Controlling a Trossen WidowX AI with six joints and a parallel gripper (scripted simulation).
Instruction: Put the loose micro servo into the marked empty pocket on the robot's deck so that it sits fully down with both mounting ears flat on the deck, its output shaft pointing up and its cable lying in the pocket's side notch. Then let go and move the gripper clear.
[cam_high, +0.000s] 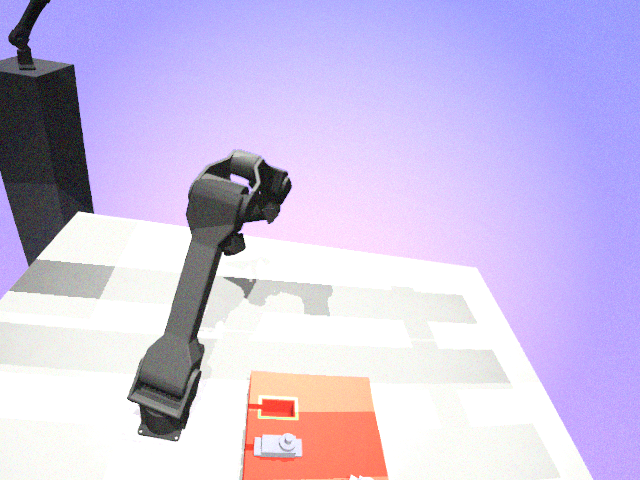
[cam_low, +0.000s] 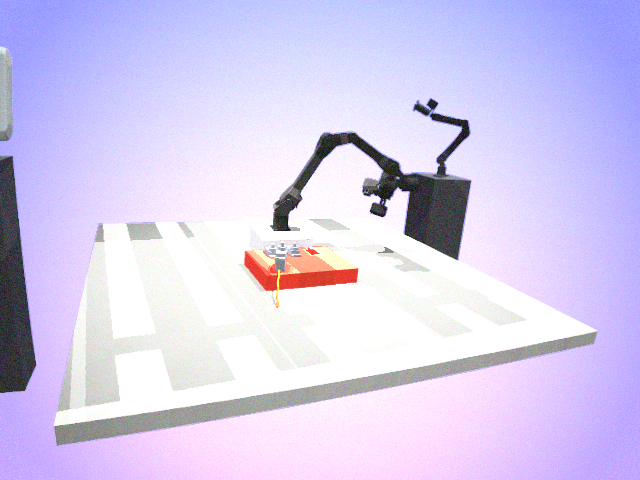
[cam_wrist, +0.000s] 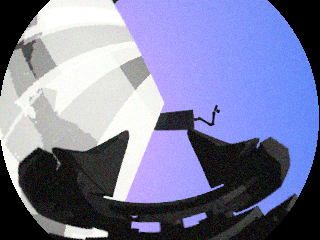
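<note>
Now: the red deck 43 cm to the right of my gripper tip, 36 cm ahead of it and 16 cm below it.
</note>
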